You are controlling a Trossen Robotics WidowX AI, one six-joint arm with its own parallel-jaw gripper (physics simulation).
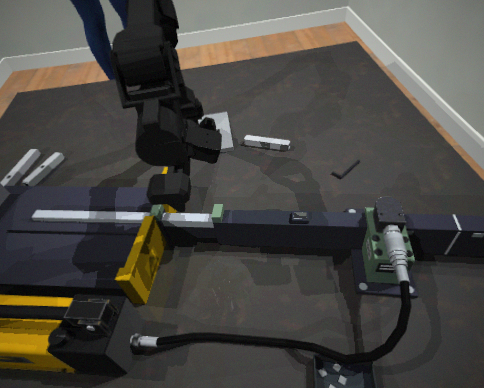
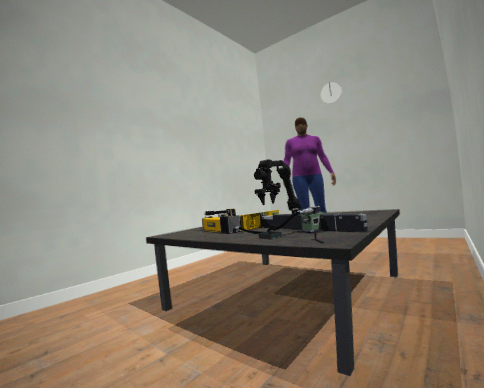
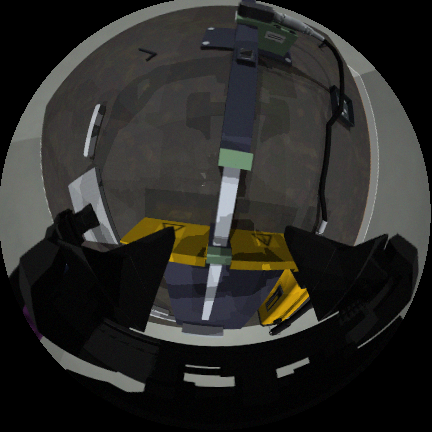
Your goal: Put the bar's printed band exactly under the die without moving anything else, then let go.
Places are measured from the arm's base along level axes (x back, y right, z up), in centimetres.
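Where they show: gripper, fingertip midpoint: [image 2: 268, 204] [image 3: 231, 232]; arm's base, origin of the base link: [image 3: 90, 216].
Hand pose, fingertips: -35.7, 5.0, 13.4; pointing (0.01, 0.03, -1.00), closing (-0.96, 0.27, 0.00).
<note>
Each offset is from my fingertips to the top centre of the thing, as dx, dy, dz. "pt": to the spot under its first point.
A long light-grey bar [image 1: 95, 216] [image 3: 226, 205] lies along the top of the dark beam {pt -6.3, -12.5, -6.7} [image 1: 260, 220] [image 3: 240, 95]. It passes through a green guide {pt +1.8, +6.5, -5.0} [image 1: 157, 212] [image 3: 219, 255] at the yellow guard [image 1: 142, 260] [image 3: 190, 237] and reaches the green block {pt -3.0, -4.9, -5.0} [image 1: 217, 213] [image 3: 236, 159]. I cannot make out its printed band. A green station {pt -19.1, -28.3, -5.6} [image 1: 372, 245] [image 3: 275, 37] with a black head {pt -15.6, -33.2, -2.3} [image 1: 390, 210] stands farther right over the beam; I cannot tell for certain which part is the die. My gripper [image 1: 175, 200] [image 2: 268, 201] [image 3: 231, 232] is wide open and empty, raised above the bar near the guard.
A black cable {pt -24.0, -2.5, -13.2} [image 1: 240, 339] [image 3: 326, 160] runs from the station along the front. A yellow and black unit {pt -16.1, +28.0, -5.9} [image 1: 30, 340] is front left, a small tray {pt -33.4, -16.6, -14.1} [image 1: 345, 372] front right. Behind the beam lie a pale plate [image 1: 224, 131], a short white bar {+23.9, -24.1, -12.3} [image 1: 266, 142] and a hex key {+7.5, -39.0, -13.7} [image 1: 346, 170].
</note>
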